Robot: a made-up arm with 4 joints.
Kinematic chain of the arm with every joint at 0, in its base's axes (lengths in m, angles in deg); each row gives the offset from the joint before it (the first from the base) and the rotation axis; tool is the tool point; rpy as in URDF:
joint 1: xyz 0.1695 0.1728 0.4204 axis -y
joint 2: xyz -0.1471 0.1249 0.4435 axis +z
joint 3: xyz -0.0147 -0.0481 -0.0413 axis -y
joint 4: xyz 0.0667 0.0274 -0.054 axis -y
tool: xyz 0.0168 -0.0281 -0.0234 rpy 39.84 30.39 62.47
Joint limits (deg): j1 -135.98..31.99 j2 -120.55..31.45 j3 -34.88..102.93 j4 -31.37..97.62
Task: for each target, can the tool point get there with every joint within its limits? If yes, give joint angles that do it. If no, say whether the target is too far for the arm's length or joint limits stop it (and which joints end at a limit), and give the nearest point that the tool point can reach.
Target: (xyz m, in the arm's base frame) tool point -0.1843 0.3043 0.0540
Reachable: no: joint limits stop it (at a limit: joint 1, joint 3) | nearest point -0.1530 0.2987 0.5627 | short by 0.510 m
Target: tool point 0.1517 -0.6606 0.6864
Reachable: no: too far | nearest point 0.1423 0.1882 0.8271 | short by 0.860 m
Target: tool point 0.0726 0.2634 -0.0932
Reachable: no: joint limits stop it (at a limit: joint 1) | nearest point 0.4614 0.2912 0.1728 | short by 0.472 m
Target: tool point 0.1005 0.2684 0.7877
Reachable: yes | joints 1.87 12.96 5.18 80.22
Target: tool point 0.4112 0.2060 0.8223
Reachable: yes | joints -48.10 -52.22 51.65 74.12
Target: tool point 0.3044 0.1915 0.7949
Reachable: yes | joints -41.67 -63.24 18.30 31.16
